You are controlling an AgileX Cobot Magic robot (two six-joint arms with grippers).
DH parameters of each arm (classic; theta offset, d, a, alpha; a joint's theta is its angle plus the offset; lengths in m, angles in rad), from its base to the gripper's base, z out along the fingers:
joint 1: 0 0.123 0 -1.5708
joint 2: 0.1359 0 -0.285 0
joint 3: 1.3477 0 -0.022 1.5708
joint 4: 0 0.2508 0 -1.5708
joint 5: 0 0 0.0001 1.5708
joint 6: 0 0.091 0 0
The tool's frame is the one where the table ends.
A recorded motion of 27 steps. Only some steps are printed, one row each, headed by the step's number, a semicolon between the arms.
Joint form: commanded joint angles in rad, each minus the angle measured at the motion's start. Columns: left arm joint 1, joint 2, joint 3, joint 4, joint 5, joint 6; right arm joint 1, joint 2, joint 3, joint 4, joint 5, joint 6.
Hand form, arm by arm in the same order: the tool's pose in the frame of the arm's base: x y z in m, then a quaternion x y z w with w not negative. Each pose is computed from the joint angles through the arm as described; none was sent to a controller.
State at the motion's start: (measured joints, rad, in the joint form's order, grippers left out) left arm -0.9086 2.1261 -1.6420 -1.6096 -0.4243 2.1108; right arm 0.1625 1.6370 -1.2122 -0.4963 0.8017 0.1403
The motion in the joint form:
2: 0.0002 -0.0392 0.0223 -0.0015 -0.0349 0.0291; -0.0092 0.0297 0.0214 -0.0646 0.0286 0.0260
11: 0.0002 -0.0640 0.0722 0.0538 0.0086 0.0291; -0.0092 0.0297 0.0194 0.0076 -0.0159 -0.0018
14: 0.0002 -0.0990 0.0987 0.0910 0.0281 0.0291; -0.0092 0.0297 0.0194 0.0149 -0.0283 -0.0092
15: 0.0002 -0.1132 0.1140 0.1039 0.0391 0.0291; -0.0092 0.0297 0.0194 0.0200 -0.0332 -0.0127
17: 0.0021 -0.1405 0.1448 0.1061 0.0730 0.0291; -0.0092 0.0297 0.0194 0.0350 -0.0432 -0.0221
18: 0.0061 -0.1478 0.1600 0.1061 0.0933 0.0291; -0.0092 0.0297 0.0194 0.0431 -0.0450 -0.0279
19: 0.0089 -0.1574 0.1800 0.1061 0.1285 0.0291; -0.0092 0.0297 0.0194 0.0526 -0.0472 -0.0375
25: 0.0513 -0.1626 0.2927 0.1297 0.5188 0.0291; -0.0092 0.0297 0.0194 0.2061 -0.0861 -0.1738
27: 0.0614 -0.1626 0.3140 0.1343 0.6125 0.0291; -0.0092 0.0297 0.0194 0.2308 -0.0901 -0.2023
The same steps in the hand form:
2: 0.3326 -0.3610 0.2452 0.43813 0.69468 0.08329 0.56438; 0.3425 0.0167 0.2498 -0.14195 0.94705 -0.20410 0.20322
11: 0.3261 -0.3585 0.2428 0.47007 0.67567 0.08264 0.56185; 0.3447 0.0226 0.2492 -0.14080 0.95010 -0.17154 0.21922
14: 0.3210 -0.3547 0.2521 0.48272 0.66021 0.08302 0.56939; 0.3455 0.0236 0.2494 -0.14358 0.94923 -0.16775 0.22406
15: 0.3184 -0.3529 0.2542 0.48922 0.65487 0.08192 0.57017; 0.3457 0.0240 0.2494 -0.14434 0.94909 -0.16544 0.22587
17: 0.3131 -0.3494 0.2567 0.49886 0.65102 0.06955 0.56787; 0.3462 0.0253 0.2493 -0.14567 0.94915 -0.15919 0.22925
18: 0.3118 -0.3475 0.2549 0.50467 0.65067 0.06317 0.56386; 0.3462 0.0258 0.2492 -0.14638 0.94948 -0.15637 0.22939
19: 0.3087 -0.3464 0.2524 0.51509 0.64849 0.05049 0.55820; 0.3462 0.0264 0.2490 -0.14854 0.94963 -0.15338 0.22939
25: 0.2876 -0.3455 0.2157 0.61418 0.61387 -0.08926 0.48783; 0.3465 0.0362 0.2472 -0.17352 0.95043 -0.10364 0.23630
27: 0.2816 -0.3445 0.2092 0.63189 0.60360 -0.12494 0.46985; 0.3465 0.0377 0.2470 -0.18032 0.94979 -0.09680 0.23666

